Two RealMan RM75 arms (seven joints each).
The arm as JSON. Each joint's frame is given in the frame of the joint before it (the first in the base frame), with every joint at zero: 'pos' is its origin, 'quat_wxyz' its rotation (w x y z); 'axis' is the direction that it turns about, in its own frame. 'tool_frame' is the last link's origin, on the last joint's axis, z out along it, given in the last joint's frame.
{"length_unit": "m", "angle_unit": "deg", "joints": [
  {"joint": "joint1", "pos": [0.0, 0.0, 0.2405], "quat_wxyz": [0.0, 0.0, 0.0, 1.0], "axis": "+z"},
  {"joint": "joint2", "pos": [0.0, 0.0, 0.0], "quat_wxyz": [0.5, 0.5, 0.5, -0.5], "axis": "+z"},
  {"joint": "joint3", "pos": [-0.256, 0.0, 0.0], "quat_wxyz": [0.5, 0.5, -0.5, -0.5], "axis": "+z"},
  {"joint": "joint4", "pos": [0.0, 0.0, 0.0], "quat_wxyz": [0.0, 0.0, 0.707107, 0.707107], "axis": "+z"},
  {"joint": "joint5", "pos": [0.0, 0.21, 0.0], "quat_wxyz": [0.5, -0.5, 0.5, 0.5], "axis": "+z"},
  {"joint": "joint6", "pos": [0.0, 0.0, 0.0], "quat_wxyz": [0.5, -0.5, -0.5, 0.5], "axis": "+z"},
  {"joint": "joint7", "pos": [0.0, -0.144, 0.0], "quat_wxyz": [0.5, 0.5, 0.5, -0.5], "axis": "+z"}
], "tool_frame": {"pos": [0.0, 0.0, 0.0], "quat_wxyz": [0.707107, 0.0, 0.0, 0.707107]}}
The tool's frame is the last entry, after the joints.
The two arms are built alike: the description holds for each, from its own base.
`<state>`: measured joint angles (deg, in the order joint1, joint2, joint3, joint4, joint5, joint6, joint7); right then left.
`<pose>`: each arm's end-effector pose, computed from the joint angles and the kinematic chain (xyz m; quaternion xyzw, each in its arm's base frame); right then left.
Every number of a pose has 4 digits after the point. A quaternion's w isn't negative.
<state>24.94 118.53 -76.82 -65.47 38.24 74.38 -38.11 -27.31 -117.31 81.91 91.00 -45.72 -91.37 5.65</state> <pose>0.2642 0.3389 -0.0156 -0.8790 0.4246 -0.1083 0.1880 -0.1477 0.3247 0.0140 -0.8502 -0.5029 0.0410 0.1503</pose>
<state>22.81 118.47 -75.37 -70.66 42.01 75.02 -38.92 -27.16 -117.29 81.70 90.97 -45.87 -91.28 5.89</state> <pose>0.2515 0.3402 -0.0020 -0.8846 0.4166 -0.0633 0.1998 -0.1485 0.3248 0.0147 -0.8501 -0.5032 0.0391 0.1504</pose>
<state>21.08 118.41 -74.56 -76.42 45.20 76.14 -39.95 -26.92 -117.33 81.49 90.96 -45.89 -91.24 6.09</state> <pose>0.2348 0.3404 0.0120 -0.8946 0.3936 -0.0276 0.2100 -0.1499 0.3246 0.0152 -0.8493 -0.5044 0.0379 0.1509</pose>
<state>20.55 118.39 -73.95 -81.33 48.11 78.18 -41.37 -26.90 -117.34 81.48 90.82 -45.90 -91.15 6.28</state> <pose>0.2145 0.3398 0.0228 -0.9088 0.3610 -0.0011 0.2090 -0.1504 0.3247 0.0149 -0.8496 -0.5040 0.0379 0.1507</pose>
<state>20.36 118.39 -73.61 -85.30 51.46 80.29 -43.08 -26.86 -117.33 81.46 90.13 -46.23 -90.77 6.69</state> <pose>0.1942 0.3370 0.0302 -0.9237 0.3260 0.0238 0.1998 -0.1520 0.3252 0.0136 -0.8495 -0.5051 0.0367 0.1480</pose>
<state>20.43 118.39 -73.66 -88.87 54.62 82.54 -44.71 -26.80 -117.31 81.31 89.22 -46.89 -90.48 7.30</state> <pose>0.1741 0.3323 0.0352 -0.9384 0.2881 0.0435 0.1857 -0.1540 0.3253 0.0121 -0.8494 -0.5070 0.0347 0.1424</pose>
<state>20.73 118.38 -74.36 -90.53 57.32 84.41 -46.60 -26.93 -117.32 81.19 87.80 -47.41 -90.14 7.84</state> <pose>0.1598 0.3266 0.0341 -0.9514 0.2552 0.0543 0.1638 -0.1569 0.3260 0.0095 -0.8480 -0.5111 0.0346 0.1361</pose>
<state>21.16 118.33 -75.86 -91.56 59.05 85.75 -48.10 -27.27 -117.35 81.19 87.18 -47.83 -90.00 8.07</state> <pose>0.1483 0.3211 0.0296 -0.9623 0.2251 0.0563 0.1418 -0.1559 0.3267 0.0080 -0.8490 -0.5107 0.0334 0.1317</pose>
